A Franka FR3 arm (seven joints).
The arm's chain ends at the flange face. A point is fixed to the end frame.
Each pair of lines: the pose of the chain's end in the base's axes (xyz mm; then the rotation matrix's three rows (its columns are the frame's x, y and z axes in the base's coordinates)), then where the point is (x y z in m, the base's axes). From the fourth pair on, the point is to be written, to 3 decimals.
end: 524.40, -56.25, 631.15; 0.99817, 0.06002, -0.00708; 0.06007, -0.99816, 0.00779; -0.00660, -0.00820, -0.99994
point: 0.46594 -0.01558 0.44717
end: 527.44, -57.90, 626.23; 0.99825, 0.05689, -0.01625; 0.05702, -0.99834, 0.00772; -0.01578, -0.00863, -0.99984
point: 0.46741 -0.01706 0.44279
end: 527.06, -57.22, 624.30; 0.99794, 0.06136, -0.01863; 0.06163, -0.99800, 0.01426; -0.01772, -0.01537, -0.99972
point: 0.46642 -0.01544 0.44128
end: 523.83, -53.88, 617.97; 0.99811, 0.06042, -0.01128; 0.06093, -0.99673, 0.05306; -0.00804, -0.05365, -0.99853
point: 0.465 -0.005 0.436
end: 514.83, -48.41, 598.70; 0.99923, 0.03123, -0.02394; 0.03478, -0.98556, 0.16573; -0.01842, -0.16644, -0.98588
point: 0.454 0.022 0.425
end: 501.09, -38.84, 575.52; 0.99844, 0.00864, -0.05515; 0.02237, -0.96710, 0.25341; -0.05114, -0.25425, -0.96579
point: 0.436 0.048 0.411
